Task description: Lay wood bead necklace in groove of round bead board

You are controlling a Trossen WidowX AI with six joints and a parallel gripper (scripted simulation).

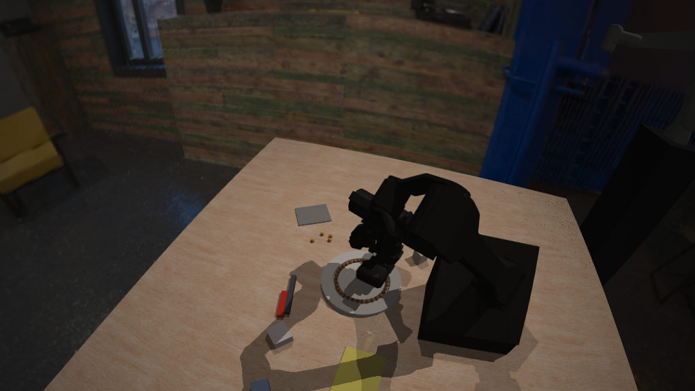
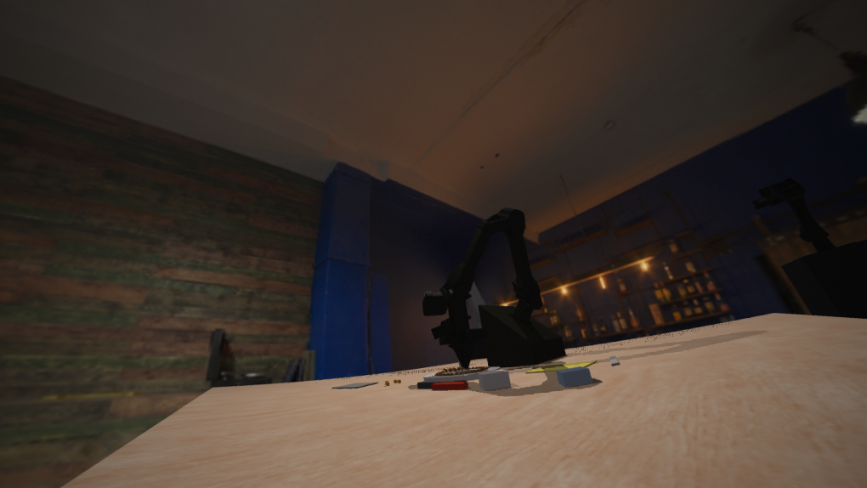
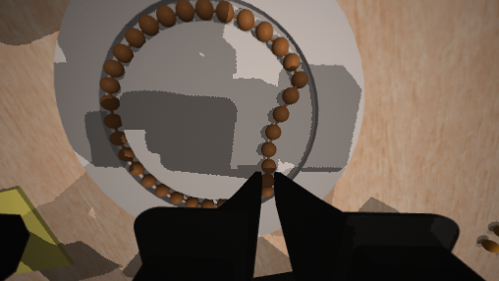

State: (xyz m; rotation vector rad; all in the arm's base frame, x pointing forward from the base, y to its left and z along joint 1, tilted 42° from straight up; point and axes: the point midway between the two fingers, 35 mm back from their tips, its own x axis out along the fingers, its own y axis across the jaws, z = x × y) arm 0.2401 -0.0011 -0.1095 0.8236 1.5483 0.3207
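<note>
Now: gripper tip 5 cm short of the round white bead board, 3 cm to the right of it and 1 cm above it. From my gripper tip the other things lie so: dark bar: 21 cm ahead, 13 cm to the left, 1 cm below; yellow sheet: 27 cm to the left, 1 cm below; pale cube: 9 cm behind, 9 cm to the right.
</note>
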